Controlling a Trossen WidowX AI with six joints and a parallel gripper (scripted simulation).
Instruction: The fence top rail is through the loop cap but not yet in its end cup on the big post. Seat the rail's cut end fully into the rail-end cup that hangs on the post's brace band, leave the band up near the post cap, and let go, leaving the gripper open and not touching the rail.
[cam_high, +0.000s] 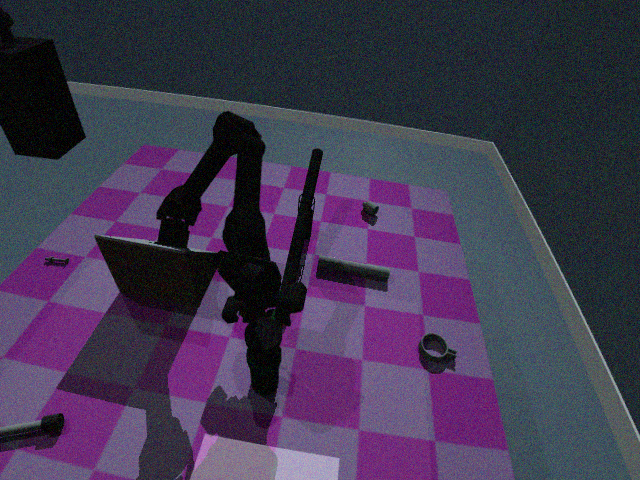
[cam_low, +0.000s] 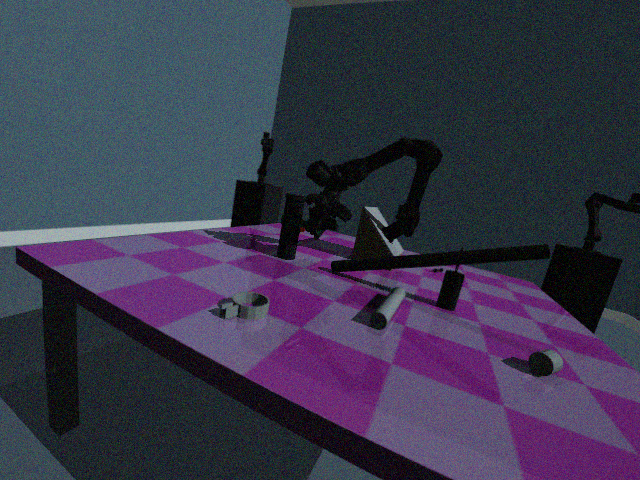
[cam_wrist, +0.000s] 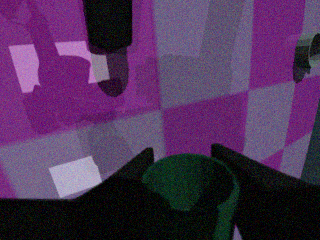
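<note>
The green rail-end cup is 30 mm to the right of my gripper tip, 30 mm above it and 20 mm behind it. From my gripper tip the other things lie so: bolt 670 mm behind, 160 mm to the left, 80 mm below; grey tube 280 mm to the left, 170 mm ahead, 70 mm below; loop-cap post 410 mm to the left, 10 mm above.
</note>
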